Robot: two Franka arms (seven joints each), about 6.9 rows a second.
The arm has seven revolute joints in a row. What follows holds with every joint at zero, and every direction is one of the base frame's. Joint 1 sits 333.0 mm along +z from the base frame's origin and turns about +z. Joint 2 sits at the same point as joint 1 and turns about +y. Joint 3 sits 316.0 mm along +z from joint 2 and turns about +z. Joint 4 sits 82.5 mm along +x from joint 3 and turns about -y. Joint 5 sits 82.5 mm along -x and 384.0 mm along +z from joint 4 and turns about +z. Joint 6 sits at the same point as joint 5 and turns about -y. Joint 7 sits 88.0 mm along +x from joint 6 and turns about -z. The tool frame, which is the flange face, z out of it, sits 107.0 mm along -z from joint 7; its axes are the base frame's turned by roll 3.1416, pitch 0.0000 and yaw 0.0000 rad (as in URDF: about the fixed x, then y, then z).
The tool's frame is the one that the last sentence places.
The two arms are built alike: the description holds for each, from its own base.
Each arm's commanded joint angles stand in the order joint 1, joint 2, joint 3, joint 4, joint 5, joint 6, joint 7.
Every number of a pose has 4 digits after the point.
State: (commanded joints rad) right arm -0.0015 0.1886 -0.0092 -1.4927 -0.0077 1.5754 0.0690; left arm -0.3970 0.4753 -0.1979 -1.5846 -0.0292 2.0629 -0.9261
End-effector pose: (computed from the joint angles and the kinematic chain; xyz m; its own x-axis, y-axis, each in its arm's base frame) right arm 0.6072 -0.0068 0.5519 0.9913 -0.0795 -0.1048 -0.0782 -0.9968 0.0166; left arm 0.5752 -0.3697 0.3674 0.9312 0.3542 -0.0868 0.3607 -0.9295 0.0771
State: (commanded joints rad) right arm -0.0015 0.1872 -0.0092 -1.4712 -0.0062 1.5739 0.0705; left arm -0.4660 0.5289 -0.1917 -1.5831 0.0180 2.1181 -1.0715
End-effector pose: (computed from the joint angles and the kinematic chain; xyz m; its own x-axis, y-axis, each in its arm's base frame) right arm 0.6082 -0.0067 0.5627 0.9932 -0.0810 -0.0836 -0.0802 -0.9967 0.0138; left arm 0.5581 -0.4073 0.3361 0.9074 0.4153 -0.0637 0.4186 -0.9067 0.0517
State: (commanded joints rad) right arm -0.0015 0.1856 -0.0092 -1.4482 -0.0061 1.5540 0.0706; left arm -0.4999 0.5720 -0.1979 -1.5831 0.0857 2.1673 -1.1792
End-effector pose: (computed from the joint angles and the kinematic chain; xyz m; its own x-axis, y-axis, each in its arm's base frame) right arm 0.6070 -0.0067 0.5728 0.9936 -0.0813 -0.0790 -0.0804 -0.9967 0.0134; left arm 0.5474 -0.4296 0.3112 0.8933 0.4489 -0.0227 0.4495 -0.8926 0.0358
